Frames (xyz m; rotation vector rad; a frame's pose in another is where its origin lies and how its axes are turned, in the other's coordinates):
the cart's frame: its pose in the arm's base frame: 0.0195 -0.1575 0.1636 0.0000 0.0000 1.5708
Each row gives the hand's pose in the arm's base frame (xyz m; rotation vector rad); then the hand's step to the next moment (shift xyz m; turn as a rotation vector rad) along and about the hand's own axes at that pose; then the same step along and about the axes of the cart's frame.
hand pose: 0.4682 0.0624 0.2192 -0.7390 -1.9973 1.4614
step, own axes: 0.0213 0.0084 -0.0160 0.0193 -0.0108 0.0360
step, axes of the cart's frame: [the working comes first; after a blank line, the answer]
step, axes of the arm's base frame: -0.0026 0.0278 -0.0016 -0.0401 -0.0127 0.0033

0.0278 0.0026 -0.0016 -0.0127 0.0401 0.0033
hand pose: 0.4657 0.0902 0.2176 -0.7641 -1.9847 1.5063
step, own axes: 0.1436 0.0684 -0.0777 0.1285 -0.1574 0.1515
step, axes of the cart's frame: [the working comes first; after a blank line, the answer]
step, axes of the arm's base frame: -0.0376 0.1689 -0.0372 -0.2155 -0.0445 0.1257

0.1689 0.0376 -0.0372 -0.0445 0.2155 0.1257
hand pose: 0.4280 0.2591 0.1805 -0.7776 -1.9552 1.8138
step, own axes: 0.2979 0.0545 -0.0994 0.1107 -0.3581 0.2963
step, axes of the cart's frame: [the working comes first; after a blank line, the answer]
step, axes of the arm's base frame: -0.1651 0.2625 -0.0737 -0.3189 -0.1745 0.3100

0.2625 0.1651 -0.0737 -0.1745 0.3189 0.3100
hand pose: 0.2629 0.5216 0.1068 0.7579 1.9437 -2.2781
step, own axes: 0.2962 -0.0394 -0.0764 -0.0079 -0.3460 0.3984
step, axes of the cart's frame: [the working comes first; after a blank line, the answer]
step, axes of the arm's base frame: -0.2487 0.1599 -0.0876 -0.2441 -0.3050 0.3548

0.1599 0.2487 -0.0876 -0.3050 0.2441 0.3548
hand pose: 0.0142 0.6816 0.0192 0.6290 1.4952 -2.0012
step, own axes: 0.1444 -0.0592 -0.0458 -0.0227 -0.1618 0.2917
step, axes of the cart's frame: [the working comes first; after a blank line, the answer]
step, axes of the arm's base frame: -0.1444 0.0349 -0.0663 -0.1043 -0.2411 0.2068

0.0349 0.1444 -0.0663 -0.2411 0.1043 0.2068
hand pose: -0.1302 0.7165 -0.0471 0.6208 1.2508 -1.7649
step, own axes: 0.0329 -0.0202 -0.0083 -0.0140 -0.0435 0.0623
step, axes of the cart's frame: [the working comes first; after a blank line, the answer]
step, axes of the arm's base frame: -0.0346 -0.0016 -0.0189 -0.0253 -0.0471 0.0558

-0.0016 0.0346 -0.0189 -0.0471 0.0253 0.0558
